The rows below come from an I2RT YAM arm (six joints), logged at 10 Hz.
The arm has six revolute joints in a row. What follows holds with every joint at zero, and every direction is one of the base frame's. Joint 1 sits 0.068 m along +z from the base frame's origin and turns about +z. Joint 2 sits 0.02 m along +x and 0.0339 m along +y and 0.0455 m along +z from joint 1 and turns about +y. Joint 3 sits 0.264 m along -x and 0.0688 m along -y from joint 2 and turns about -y. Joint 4 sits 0.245 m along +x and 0.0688 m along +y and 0.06 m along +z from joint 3 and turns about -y. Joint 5 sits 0.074 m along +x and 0.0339 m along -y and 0.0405 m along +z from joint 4 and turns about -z. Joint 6 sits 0.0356 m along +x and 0.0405 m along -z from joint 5 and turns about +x. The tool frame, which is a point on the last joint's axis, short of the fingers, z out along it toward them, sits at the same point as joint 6; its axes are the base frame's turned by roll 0, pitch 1.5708 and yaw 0 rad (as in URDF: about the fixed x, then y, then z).
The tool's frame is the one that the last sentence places.
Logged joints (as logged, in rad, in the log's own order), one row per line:
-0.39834 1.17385 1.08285 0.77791 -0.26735 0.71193
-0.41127 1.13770 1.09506 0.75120 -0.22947 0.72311
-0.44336 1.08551 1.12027 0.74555 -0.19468 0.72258
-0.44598 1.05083 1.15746 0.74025 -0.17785 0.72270
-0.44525 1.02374 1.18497 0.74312 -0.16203 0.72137
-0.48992 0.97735 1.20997 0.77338 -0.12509 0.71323
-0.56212 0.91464 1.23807 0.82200 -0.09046 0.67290
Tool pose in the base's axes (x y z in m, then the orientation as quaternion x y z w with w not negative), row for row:
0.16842 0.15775 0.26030 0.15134 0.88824 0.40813 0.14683
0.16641 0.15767 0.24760 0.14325 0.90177 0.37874 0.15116
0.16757 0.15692 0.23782 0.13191 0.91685 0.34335 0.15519
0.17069 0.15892 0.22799 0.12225 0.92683 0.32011 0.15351
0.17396 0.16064 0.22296 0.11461 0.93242 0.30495 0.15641
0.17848 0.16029 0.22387 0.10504 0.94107 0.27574 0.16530
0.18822 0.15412 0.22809 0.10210 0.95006 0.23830 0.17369
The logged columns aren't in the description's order. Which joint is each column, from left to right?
Columns, left to right: joint 4, joint 6, joint 2, joint 3, joint 5, joint 1.
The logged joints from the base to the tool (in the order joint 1, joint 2, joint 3, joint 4, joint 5, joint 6), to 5 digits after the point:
0.71193 1.08285 0.77791 -0.39834 -0.26735 1.17385
0.72311 1.09506 0.75120 -0.41127 -0.22947 1.13770
0.72258 1.12027 0.74555 -0.44336 -0.19468 1.08551
0.72270 1.15746 0.74025 -0.44598 -0.17785 1.05083
0.72137 1.18497 0.74312 -0.44525 -0.16203 1.02374
0.71323 1.20997 0.77338 -0.48992 -0.12509 0.97735
0.67290 1.23807 0.82200 -0.56212 -0.09046 0.91464

